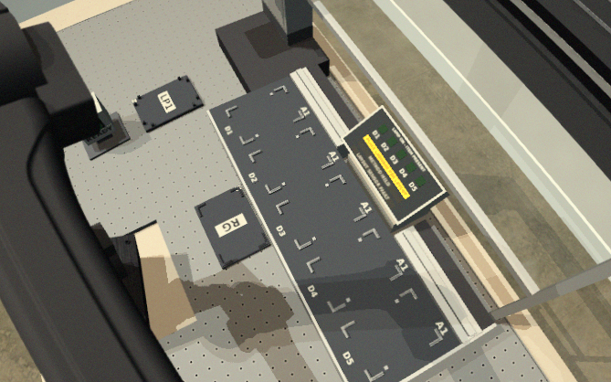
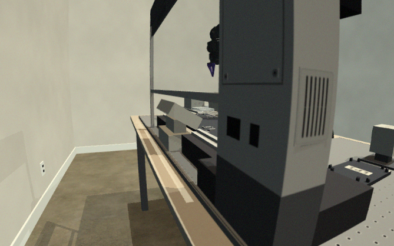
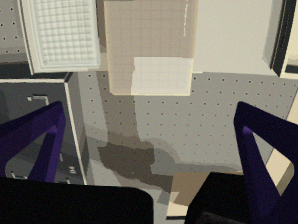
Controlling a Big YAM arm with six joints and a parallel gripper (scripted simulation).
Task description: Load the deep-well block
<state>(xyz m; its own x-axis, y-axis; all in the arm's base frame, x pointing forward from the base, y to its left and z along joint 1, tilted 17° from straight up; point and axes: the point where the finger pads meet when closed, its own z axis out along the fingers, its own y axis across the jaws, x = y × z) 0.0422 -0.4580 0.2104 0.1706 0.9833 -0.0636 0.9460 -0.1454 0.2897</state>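
Right now my hand is 140 mm above the deep-well block. Round my hand: ready key 800 mm to the left, 180 mm below, 60 mm ahead; then regrip nest RG 470 mm to the left, 260 mm below, 170 mm ahead; then shelf label 260 mm below, 100 mm to the left, 40 mm behind.
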